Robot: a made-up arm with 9 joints. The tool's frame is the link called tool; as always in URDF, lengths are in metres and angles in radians. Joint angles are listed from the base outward.
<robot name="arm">
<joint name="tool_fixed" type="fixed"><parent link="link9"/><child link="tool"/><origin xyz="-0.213 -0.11 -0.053"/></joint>
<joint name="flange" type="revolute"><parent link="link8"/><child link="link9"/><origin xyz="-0.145 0.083 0.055"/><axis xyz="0 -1 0"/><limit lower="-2.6" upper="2.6"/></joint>
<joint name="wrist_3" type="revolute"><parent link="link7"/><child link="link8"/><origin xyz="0.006 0.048 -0.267"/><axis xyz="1 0 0"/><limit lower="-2.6" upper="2.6"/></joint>
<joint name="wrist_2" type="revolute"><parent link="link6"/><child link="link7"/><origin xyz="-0.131 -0.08 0.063"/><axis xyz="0 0 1"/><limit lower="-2.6" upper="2.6"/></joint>
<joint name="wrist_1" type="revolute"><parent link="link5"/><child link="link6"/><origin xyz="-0.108 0.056 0.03"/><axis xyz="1 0 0"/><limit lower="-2.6" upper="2.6"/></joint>
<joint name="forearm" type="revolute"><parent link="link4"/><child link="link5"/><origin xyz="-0.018 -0.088 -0.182"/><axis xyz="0 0 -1"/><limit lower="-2.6" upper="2.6"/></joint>
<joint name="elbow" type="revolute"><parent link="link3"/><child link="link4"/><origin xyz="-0.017 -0.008 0.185"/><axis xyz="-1 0 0"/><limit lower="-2.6" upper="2.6"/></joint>
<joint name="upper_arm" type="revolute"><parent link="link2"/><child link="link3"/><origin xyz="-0.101 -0.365 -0.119"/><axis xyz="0 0 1"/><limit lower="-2.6" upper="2.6"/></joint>
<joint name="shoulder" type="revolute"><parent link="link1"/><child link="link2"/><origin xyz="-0.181 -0.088 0.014"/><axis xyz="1 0 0"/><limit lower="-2.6" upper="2.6"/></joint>
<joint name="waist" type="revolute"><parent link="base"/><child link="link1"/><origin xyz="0 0 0.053"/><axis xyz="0 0 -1"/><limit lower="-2.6" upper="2.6"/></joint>
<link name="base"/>
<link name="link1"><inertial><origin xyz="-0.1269 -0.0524 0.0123"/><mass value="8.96"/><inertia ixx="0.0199" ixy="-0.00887" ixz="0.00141" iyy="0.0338" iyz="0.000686" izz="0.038"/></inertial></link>
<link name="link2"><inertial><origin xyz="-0.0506 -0.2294 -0.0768"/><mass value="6"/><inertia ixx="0.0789" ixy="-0.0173" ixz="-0.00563" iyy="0.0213" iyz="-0.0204" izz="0.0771"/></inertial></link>
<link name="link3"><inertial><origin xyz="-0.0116 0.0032 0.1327"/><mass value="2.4"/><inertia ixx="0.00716" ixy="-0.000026" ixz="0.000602" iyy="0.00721" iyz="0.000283" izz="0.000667"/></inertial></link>
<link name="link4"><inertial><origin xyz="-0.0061 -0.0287 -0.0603"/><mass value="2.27"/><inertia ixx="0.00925" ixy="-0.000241" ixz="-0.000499" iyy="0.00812" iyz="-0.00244" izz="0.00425"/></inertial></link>
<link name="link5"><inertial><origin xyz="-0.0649 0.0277 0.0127"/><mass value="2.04"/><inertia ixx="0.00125" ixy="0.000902" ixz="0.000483" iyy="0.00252" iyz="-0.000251" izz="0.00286"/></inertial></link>
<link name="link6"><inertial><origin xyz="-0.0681 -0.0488 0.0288"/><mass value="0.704"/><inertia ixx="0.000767" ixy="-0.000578" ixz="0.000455" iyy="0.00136" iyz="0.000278" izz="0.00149"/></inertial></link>
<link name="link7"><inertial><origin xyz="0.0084 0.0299 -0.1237"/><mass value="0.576"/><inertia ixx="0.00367" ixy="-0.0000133" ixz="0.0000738" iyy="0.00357" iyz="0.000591" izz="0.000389"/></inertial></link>
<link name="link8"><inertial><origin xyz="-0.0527 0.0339 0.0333"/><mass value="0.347"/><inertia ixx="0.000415" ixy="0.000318" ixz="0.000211" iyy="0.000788" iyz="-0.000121" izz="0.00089"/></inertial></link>
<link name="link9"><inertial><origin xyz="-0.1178 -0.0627 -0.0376"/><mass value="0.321"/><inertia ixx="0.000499" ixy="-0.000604" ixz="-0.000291" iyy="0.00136" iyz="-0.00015" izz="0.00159"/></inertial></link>
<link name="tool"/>
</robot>
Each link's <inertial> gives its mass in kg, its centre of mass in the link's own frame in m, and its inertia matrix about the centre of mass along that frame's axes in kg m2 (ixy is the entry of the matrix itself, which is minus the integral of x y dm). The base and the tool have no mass. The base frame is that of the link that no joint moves.
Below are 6 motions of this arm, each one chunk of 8 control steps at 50 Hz.
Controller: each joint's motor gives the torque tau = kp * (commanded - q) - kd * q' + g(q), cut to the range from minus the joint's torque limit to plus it. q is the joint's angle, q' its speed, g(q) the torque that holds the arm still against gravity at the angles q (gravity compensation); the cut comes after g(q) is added. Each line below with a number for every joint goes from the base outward.
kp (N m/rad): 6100 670 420 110 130 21 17 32 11
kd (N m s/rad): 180 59 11 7.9 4.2 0.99 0.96 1.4 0.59
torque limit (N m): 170 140 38 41 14 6.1 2 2.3 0.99
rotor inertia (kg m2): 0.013 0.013 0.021 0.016 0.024 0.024 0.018 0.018 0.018
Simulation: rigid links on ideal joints. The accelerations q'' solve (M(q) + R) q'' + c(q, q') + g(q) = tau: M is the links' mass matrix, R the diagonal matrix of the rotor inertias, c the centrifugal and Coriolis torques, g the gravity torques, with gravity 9.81 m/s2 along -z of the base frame. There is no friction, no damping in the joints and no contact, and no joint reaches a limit. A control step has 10 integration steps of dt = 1/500 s. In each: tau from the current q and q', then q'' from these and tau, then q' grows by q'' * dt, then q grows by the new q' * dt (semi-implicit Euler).
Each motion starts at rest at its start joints. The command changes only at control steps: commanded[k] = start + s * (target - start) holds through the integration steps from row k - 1 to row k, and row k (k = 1, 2, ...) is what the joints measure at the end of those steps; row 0 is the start. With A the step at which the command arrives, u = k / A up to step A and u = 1 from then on. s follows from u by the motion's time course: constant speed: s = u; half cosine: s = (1 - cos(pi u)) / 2; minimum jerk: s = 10 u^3 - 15 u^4 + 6 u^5; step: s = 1 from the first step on.
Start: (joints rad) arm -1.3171 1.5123 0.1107 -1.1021 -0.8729 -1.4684 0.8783 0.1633 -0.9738
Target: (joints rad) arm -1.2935 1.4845 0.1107 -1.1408 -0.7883 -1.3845 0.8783 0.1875 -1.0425
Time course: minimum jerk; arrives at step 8
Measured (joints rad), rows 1 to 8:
1: -1.3169 1.5122 0.1108 -1.1022 -0.8726 -1.4682 0.8783 0.1634 -0.9739
2: -1.3158 1.5114 0.1110 -1.1026 -0.8704 -1.4665 0.8786 0.1640 -0.9744
3: -1.3132 1.5097 0.1116 -1.1036 -0.8645 -1.4615 0.8793 0.1658 -0.9763
4: -1.3091 1.5071 0.1124 -1.1053 -0.8536 -1.4522 0.8810 0.1690 -0.9804
5: -1.3044 1.5041 0.1129 -1.1080 -0.8387 -1.4390 0.8833 0.1735 -0.9874
6: -1.2999 1.5010 0.1129 -1.1118 -0.8220 -1.4239 0.8857 0.1785 -0.9972
7: -1.2967 1.4984 0.1123 -1.1166 -0.8066 -1.4097 0.8872 0.1828 -1.0089
8: -1.2949 1.4962 0.1113 -1.1221 -0.7950 -1.3986 0.8868 0.1856 -1.0209

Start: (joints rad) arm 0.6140 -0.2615 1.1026 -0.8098 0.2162 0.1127 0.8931 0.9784 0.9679
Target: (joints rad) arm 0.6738 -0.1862 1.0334 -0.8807 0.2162 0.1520 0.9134 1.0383 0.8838
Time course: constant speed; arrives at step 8
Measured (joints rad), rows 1 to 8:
1: 0.6159 -0.2611 1.1022 -0.8079 0.2143 0.1107 0.8921 0.9807 0.9669
2: 0.6203 -0.2596 1.0993 -0.8060 0.2097 0.1039 0.8922 0.9859 0.9629
3: 0.6267 -0.2565 1.0935 -0.8060 0.2048 0.0932 0.8957 0.9928 0.9549
4: 0.6341 -0.2517 1.0854 -0.8086 0.2015 0.0820 0.9028 1.0001 0.9432
5: 0.6420 -0.2455 1.0758 -0.8138 0.2003 0.0736 0.9119 1.0074 0.9288
6: 0.6500 -0.2381 1.0657 -0.8210 0.2007 0.0704 0.9209 1.0145 0.9132
7: 0.6580 -0.2299 1.0554 -0.8297 0.2022 0.0731 0.9283 1.0214 0.8979
8: 0.6659 -0.2213 1.0452 -0.8395 0.2042 0.0814 0.9333 1.0282 0.8841

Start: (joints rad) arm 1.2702 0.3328 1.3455 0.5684 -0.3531 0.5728 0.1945 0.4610 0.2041
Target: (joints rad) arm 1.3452 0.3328 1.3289 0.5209 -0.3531 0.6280 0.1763 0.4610 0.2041
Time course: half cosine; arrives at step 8
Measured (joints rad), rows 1 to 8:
1: 1.2710 0.3328 1.3460 0.5686 -0.3541 0.5731 0.1948 0.4610 0.2044
2: 1.2744 0.3327 1.3476 0.5692 -0.3577 0.5738 0.1962 0.4611 0.2053
3: 1.2816 0.3324 1.3497 0.5700 -0.3643 0.5734 0.2000 0.4616 0.2059
4: 1.2925 0.3318 1.3509 0.5703 -0.3723 0.5708 0.2068 0.4625 0.2050
5: 1.3058 0.3309 1.3500 0.5696 -0.3790 0.5660 0.2155 0.4635 0.2014
6: 1.3197 0.3298 1.3463 0.5671 -0.3820 0.5607 0.2239 0.4644 0.1951
7: 1.3320 0.3287 1.3402 0.5626 -0.3797 0.5577 0.2290 0.4647 0.1872
8: 1.3407 0.3279 1.3326 0.5560 -0.3719 0.5601 0.2282 0.4643 0.1795

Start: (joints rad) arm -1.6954 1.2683 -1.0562 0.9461 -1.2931 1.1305 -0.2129 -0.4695 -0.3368
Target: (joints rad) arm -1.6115 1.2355 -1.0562 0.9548 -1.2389 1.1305 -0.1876 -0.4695 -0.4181
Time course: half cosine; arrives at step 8
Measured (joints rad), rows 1 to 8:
1: -1.6941 1.2676 -1.0554 0.9475 -1.2936 1.1309 -0.2131 -0.4693 -0.3376
2: -1.6894 1.2652 -1.0532 0.9520 -1.2952 1.1318 -0.2131 -0.4685 -0.3409
3: -1.6807 1.2615 -1.0503 0.9597 -1.2971 1.1323 -0.2116 -0.4671 -0.3484
4: -1.6685 1.2568 -1.0478 0.9688 -1.2975 1.1319 -0.2073 -0.4655 -0.3609
5: -1.6542 1.2521 -1.0466 0.9771 -1.2945 1.1302 -0.1999 -0.4641 -0.3771
6: -1.6398 1.2480 -1.0473 0.9820 -1.2869 1.1276 -0.1904 -0.4634 -0.3945
7: -1.6274 1.2451 -1.0503 0.9817 -1.2744 1.1249 -0.1807 -0.4638 -0.4097
8: -1.6186 1.2440 -1.0551 0.9754 -1.2580 1.1228 -0.1729 -0.4656 -0.4195

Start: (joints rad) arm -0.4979 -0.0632 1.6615 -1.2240 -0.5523 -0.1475 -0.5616 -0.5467 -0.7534
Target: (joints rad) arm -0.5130 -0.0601 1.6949 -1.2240 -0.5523 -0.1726 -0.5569 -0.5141 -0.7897
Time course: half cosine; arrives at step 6
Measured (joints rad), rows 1 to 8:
1: -0.4981 -0.0631 1.6619 -1.2247 -0.5524 -0.1480 -0.5620 -0.5465 -0.7535
2: -0.4991 -0.0628 1.6636 -1.2270 -0.5524 -0.1501 -0.5636 -0.5453 -0.7540
3: -0.5010 -0.0622 1.6675 -1.2306 -0.5521 -0.1538 -0.5667 -0.5427 -0.7553
4: -0.5040 -0.0616 1.6737 -1.2342 -0.5512 -0.1585 -0.5704 -0.5384 -0.7583
5: -0.5074 -0.0613 1.6814 -1.2359 -0.5500 -0.1627 -0.5733 -0.5328 -0.7633
6: -0.5106 -0.0614 1.6890 -1.2346 -0.5487 -0.1653 -0.5737 -0.5266 -0.7703
7: -0.5128 -0.0618 1.6952 -1.2305 -0.5482 -0.1658 -0.5707 -0.5208 -0.7784
8: -0.5141 -0.0623 1.6991 -1.2255 -0.5488 -0.1653 -0.5651 -0.5159 -0.7866

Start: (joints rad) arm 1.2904 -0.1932 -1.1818 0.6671 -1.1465 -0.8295 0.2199 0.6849 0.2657
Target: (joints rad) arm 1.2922 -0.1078 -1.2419 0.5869 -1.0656 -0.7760 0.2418 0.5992 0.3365
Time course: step
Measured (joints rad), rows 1 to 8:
1: 1.2896 -0.1859 -1.1943 0.6700 -1.1461 -0.8296 0.2323 0.6664 0.2744
2: 1.2895 -0.1736 -1.2100 0.6689 -1.1323 -0.8328 0.2578 0.6409 0.2880
3: 1.2903 -0.1612 -1.2239 0.6612 -1.1107 -0.8366 0.2813 0.6223 0.2988
4: 1.2915 -0.1500 -1.2356 0.6494 -1.0881 -0.8370 0.2943 0.6110 0.3053
5: 1.2926 -0.1404 -1.2447 0.6359 -1.0683 -0.8320 0.2950 0.6048 0.3086
6: 1.2934 -0.1325 -1.2510 0.6221 -1.0531 -0.8211 0.2853 0.6016 0.3108
7: 1.2939 -0.1261 -1.2544 0.6092 -1.0433 -0.8056 0.2688 0.6000 0.3134
8: 1.2940 -0.1210 -1.2553 0.5975 -1.0387 -0.7873 0.2496 0.5991 0.3176

